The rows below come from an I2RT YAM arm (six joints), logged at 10 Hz.
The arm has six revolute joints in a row. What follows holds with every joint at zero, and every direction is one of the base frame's.
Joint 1 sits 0.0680 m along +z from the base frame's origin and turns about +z.
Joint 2 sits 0.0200 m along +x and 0.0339 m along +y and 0.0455 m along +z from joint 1 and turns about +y.
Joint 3 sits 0.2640 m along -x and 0.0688 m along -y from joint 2 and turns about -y.
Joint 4 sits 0.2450 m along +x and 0.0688 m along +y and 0.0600 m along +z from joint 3 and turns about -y.
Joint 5 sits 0.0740 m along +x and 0.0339 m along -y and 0.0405 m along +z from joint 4 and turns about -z.
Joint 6 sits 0.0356 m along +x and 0.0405 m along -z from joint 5 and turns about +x.
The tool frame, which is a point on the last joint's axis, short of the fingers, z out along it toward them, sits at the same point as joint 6; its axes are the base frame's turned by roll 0.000, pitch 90.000 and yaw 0.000 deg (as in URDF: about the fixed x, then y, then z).
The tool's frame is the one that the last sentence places.
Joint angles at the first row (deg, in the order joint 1, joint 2, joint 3, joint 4, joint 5, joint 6):
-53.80, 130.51, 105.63, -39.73, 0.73, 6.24
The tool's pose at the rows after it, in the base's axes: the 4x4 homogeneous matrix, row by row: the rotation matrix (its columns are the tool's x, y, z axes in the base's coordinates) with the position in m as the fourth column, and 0 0 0 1 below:
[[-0.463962, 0.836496, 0.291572, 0.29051], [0.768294, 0.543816, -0.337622, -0.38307], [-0.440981, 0.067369, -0.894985, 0.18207], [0, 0, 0, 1]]
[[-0.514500, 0.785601, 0.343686, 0.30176], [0.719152, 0.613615, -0.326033, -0.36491], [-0.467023, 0.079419, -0.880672, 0.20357], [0, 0, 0, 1]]
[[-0.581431, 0.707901, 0.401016, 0.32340], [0.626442, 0.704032, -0.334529, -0.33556], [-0.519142, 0.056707, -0.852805, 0.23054], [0, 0, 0, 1]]
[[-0.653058, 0.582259, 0.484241, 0.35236], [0.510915, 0.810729, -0.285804, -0.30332], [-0.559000, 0.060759, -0.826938, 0.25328], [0, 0, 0, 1]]
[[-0.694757, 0.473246, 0.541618, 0.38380], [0.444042, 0.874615, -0.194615, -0.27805], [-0.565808, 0.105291, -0.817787, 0.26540], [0, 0, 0, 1]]
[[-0.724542, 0.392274, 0.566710, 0.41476], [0.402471, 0.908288, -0.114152, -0.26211], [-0.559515, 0.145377, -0.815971, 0.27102], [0, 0, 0, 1]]
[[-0.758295, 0.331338, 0.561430, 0.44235], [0.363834, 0.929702, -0.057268, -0.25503], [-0.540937, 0.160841, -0.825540, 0.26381], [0, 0, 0, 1]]
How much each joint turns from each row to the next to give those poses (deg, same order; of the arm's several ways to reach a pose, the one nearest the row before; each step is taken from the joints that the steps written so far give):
0.85, -2.36, -0.58, -0.73, -2.41, -0.92
2.28, -3.15, -0.53, -0.96, -1.71, -2.00
4.35, -3.66, -0.33, -0.12, 0.01, -2.62
5.14, -1.37, 2.49, -1.41, -2.57, -3.32
4.54, 2.43, 6.40, -3.76, -3.67, -0.77
3.46, 5.37, 9.99, -5.25, -2.77, -0.12
2.26, 7.53, 11.51, -5.56, -1.46, -1.07

